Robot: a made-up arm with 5 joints.
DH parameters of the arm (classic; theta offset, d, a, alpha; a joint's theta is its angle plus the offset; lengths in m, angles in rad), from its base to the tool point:
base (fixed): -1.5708 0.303 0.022 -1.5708
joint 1: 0 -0.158 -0.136 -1.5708
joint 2: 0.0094 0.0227 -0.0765 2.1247
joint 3: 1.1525 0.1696 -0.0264 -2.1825
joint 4: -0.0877 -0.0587 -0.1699 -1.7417
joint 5: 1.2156 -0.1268 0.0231 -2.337
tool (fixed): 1.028 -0.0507 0 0
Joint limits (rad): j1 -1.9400..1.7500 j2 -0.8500..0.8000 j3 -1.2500..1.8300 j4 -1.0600..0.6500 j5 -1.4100..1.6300
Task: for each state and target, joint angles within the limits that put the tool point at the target. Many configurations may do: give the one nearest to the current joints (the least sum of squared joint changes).
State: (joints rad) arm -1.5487 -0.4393 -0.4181 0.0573 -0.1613
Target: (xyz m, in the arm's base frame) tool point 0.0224 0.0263 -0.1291
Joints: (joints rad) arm -1.8046 -0.3182 -0.9007 0.3556 0.2060
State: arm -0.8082 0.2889 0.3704 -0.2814 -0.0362
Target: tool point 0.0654 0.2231 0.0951
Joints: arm -1.4711 0.3378 -0.1029 0.1770 -0.1049
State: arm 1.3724 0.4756 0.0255 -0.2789 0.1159
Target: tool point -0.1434 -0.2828 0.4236
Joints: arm 1.7500 0.0396 0.0754 -0.9767 0.9053
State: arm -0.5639 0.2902 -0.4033 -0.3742 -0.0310
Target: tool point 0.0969 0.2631 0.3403
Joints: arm -0.5969 0.6389 -0.5761 -0.1608 -0.0645
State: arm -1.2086 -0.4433 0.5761 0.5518 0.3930
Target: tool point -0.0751 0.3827 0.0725
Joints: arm -1.0384 -0.7938 0.1231 0.6500 0.7601
